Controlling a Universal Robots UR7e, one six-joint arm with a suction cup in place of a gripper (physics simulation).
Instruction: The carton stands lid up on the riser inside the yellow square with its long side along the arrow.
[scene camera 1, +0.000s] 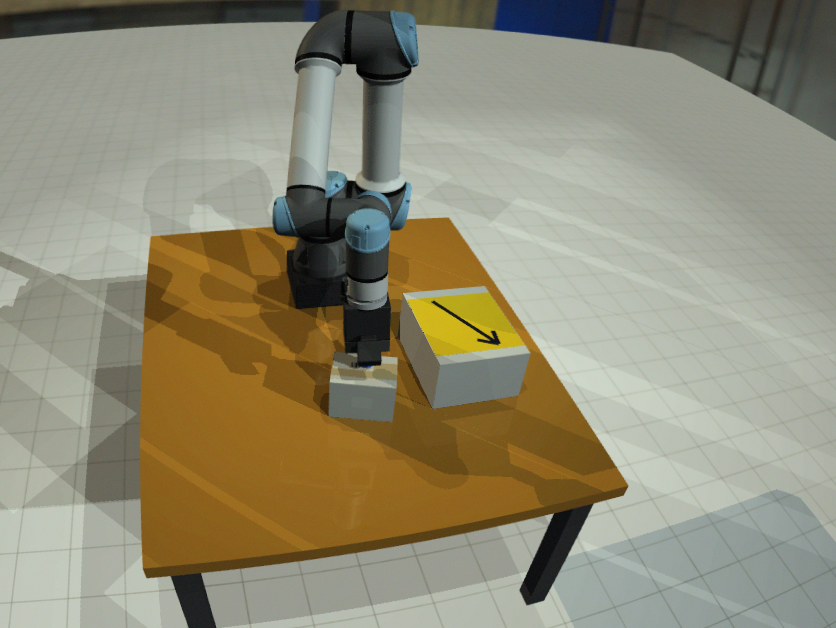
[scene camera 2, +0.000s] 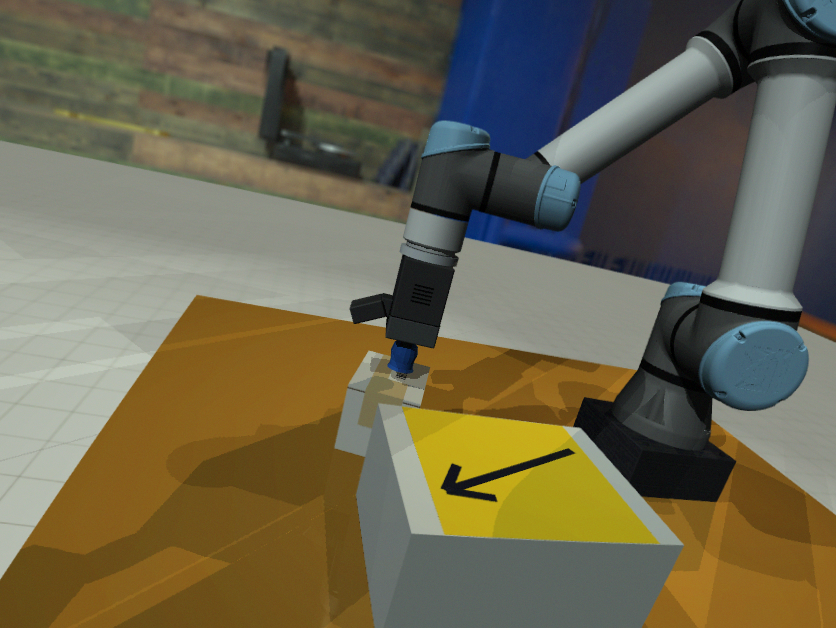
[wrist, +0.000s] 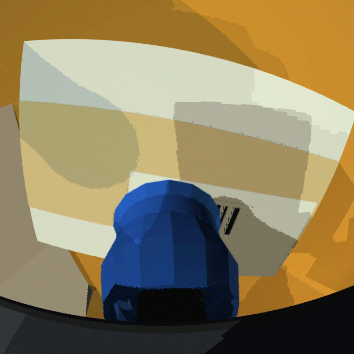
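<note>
The carton (scene camera 1: 361, 399) (scene camera 2: 352, 425) (wrist: 140, 77) is a small white box with a tan tape band and a barcode label on its lid. It stands lid up on the orange table (scene camera 1: 270, 472) (scene camera 2: 168, 439), just left of the riser. My suction cup (scene camera 1: 366, 364) (scene camera 2: 402, 359) (wrist: 168, 211) is at the carton's lid, over the label end, touching it or just above; I cannot tell which. It holds nothing. The grey riser (scene camera 1: 479, 385) (scene camera 2: 513, 581) (wrist: 21, 246) bears the yellow square (scene camera 1: 446, 334) (scene camera 2: 574, 500) with a black arrow (scene camera 1: 465, 323) (scene camera 2: 507, 469); nothing is on it.
The arm's black base (scene camera 1: 313, 283) (scene camera 2: 649, 452) stands at the table's back edge, behind the carton and the riser. The riser is taller than the carton and close beside it. The table's edges drop to a tiled floor.
</note>
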